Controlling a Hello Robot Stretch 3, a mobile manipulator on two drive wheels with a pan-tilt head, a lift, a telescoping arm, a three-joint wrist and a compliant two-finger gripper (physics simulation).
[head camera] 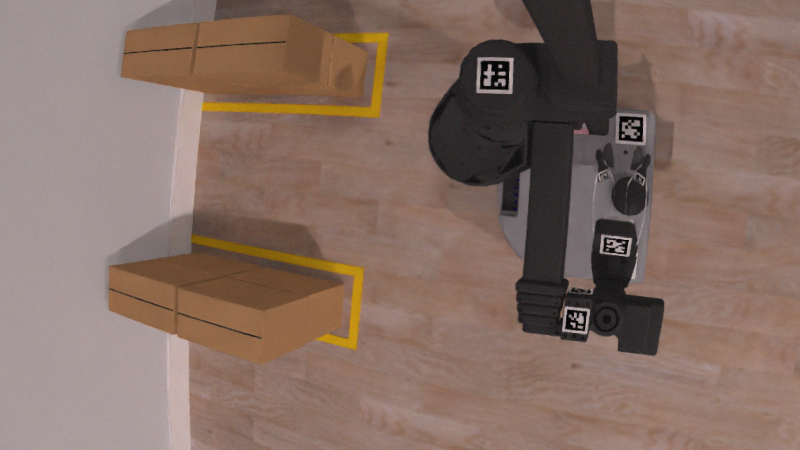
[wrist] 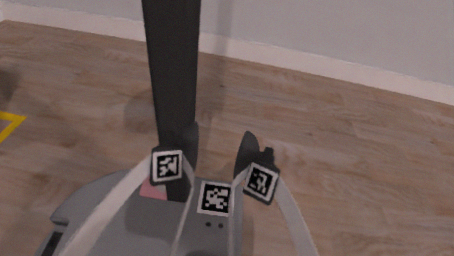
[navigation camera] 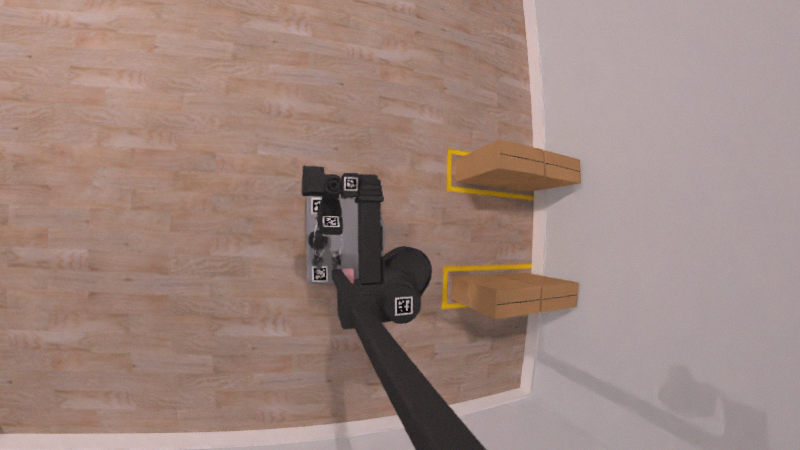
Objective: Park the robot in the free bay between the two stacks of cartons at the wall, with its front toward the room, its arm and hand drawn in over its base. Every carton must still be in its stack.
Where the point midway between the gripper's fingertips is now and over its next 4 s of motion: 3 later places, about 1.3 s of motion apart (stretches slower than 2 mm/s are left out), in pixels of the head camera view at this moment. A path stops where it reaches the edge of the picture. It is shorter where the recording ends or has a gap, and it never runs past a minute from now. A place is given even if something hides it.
The gripper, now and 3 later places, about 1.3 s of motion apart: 623, 146; 605, 153; 664, 132; 695, 121
